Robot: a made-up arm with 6 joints. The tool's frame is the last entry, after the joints.
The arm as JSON. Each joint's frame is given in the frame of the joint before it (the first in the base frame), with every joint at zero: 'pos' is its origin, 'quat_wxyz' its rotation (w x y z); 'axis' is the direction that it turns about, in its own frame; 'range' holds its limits. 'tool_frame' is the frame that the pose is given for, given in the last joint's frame.
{
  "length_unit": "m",
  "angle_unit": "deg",
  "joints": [
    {
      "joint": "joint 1",
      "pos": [
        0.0,
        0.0,
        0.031
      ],
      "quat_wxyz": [
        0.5,
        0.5,
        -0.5,
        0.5
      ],
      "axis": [
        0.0,
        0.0,
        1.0
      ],
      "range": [
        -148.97,
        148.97
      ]
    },
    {
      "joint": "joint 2",
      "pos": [
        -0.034,
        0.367,
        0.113
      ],
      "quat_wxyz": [
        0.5,
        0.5,
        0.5,
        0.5
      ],
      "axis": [
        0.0,
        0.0,
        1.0
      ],
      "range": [
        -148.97,
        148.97
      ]
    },
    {
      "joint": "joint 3",
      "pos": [
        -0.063,
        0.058,
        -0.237
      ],
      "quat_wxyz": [
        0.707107,
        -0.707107,
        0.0,
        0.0
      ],
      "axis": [
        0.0,
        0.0,
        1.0
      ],
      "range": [
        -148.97,
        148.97
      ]
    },
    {
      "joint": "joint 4",
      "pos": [
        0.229,
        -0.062,
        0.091
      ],
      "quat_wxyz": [
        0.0,
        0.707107,
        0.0,
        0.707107
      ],
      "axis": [
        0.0,
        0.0,
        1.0
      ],
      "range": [
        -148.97,
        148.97
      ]
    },
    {
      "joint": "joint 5",
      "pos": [
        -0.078,
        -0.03,
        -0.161
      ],
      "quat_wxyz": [
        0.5,
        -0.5,
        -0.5,
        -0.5
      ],
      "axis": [
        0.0,
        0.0,
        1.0
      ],
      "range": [
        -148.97,
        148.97
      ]
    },
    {
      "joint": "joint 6",
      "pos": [
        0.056,
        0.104,
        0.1
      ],
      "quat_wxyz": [
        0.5,
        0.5,
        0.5,
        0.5
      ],
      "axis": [
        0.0,
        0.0,
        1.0
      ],
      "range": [
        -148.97,
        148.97
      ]
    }
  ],
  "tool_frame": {
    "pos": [
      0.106,
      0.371,
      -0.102
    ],
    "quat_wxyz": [
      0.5,
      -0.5,
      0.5,
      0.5
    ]
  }
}
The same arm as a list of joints. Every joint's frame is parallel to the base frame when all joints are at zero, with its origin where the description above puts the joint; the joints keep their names.
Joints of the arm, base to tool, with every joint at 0 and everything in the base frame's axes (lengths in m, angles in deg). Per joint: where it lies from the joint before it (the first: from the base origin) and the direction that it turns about. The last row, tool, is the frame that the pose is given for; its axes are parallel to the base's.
joint 1: origin 0 0 0.031 axis 0 -1 0
joint 2: origin -0.367 -0.113 -0.034 axis 0 0 1
joint 3: origin 0.063 -0.058 -0.237 axis 0 -1 0
joint 4: origin -0.229 -0.091 0.062 axis -1 0 0
joint 5: origin 0.161 0.078 -0.03 axis 0 0 1
joint 6: origin -0.056 -0.104 0.1 axis -1 0 0
tool: origin 0.102 -0.106 0.371
Joint limits (deg, base to tool): -148.97..148.97 -148.97..148.97 -148.97..148.97 -148.97..148.97 -148.97..148.97 -148.97..148.97

